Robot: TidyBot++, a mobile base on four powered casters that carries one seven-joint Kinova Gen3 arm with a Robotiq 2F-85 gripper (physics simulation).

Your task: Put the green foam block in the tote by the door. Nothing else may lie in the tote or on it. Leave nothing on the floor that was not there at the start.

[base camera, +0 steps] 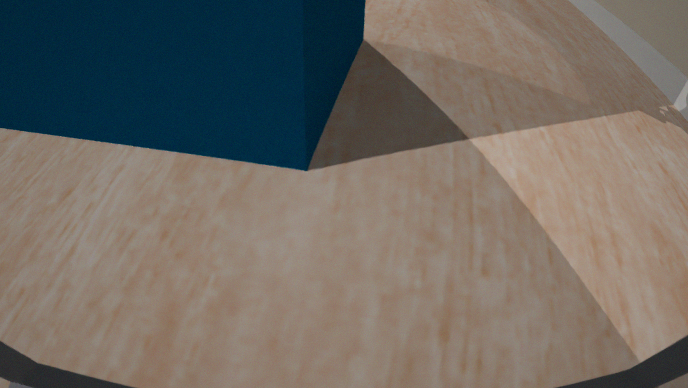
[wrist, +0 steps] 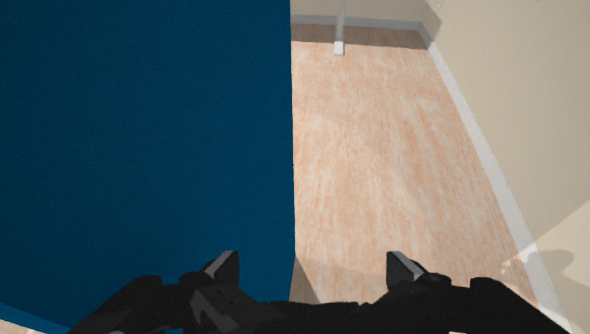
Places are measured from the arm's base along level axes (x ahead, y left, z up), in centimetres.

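Pixels of known places: gripper, fingertip midpoint: (wrist: pixel 311 268).
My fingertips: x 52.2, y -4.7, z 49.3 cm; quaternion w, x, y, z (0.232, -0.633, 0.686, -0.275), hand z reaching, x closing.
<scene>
Behind a point stands the place of what it marks.
My gripper (wrist: pixel 311 268) @[x 52.2, y -4.7, z 49.3 cm] is open, its two black fingers wide apart at the bottom of the wrist view with nothing between them. The left finger shows against a large dark blue block-like piece, the right one against the wooden floor; how far the fingers are from either I cannot tell. The green foam block, the tote and the door do not show in either view.
The large dark blue piece (base camera: pixel 150 70) @[x 52.5, y 25.1, z -25.2 cm] (wrist: pixel 145 150) @[x 54.5, y 2.3, z 57.1 cm] stands on the wooden floor (base camera: pixel 300 275) @[x 32.5, y 3.4, z -39.6 cm] (wrist: pixel 370 150) @[x 150.3, y -51.3, z -39.6 cm] at the left. A beige wall (wrist: pixel 525 100) @[x 136.8, y -113.2, z 1.0 cm] with a white baseboard (wrist: pixel 480 135) @[x 149.8, y -114.5, z -31.5 cm] runs along the right. A thin white post or leg (wrist: pixel 339 47) @[x 279.2, y -57.3, z -37.2 cm] stands near the far wall.
</scene>
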